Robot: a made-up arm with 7 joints. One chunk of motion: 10 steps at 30 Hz.
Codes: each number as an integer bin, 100 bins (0 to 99) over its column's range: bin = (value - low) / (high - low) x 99, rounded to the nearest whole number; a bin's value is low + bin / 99 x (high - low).
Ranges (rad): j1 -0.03..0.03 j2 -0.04..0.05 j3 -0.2..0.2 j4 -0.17..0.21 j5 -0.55..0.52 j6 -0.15..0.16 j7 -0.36..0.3
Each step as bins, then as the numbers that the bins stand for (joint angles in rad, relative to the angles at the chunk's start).
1 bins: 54 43 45 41 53 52 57
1 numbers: 0.0027 -0.0009 -0.0182 -0.0126 0.0228 0.0128 0.0200
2 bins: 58 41 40 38 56 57 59
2 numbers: 0.0052 -0.0027 -0.0384 -0.0241 0.0553 0.0285 0.0333
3 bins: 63 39 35 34 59 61 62
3 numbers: 0.0082 -0.0045 -0.0586 -0.0395 0.0877 0.0410 0.0533
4 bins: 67 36 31 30 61 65 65
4 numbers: 0.0106 -0.0073 -0.0747 -0.0548 0.1093 0.0535 0.0733
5 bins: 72 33 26 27 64 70 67
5 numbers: 0.0136 -0.0100 -0.0949 -0.0664 0.1417 0.0692 0.0867
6 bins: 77 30 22 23 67 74 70
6 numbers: 0.0167 -0.0127 -0.1111 -0.0817 0.1741 0.0817 0.1067
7 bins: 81 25 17 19 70 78 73
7 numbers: 0.0191 -0.0173 -0.1313 -0.0971 0.2066 0.0942 0.1267
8 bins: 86 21 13 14 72 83 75
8 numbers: 0.0221 -0.0209 -0.1475 -0.1163 0.2282 0.1099 0.1400
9 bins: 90 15 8 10 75 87 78
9 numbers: 0.0245 -0.0264 -0.1677 -0.1316 0.2606 0.1224 0.1600
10 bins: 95 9 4 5 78 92 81
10 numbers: 0.0276 -0.0318 -0.1838 -0.1508 0.2930 0.1381 0.1800
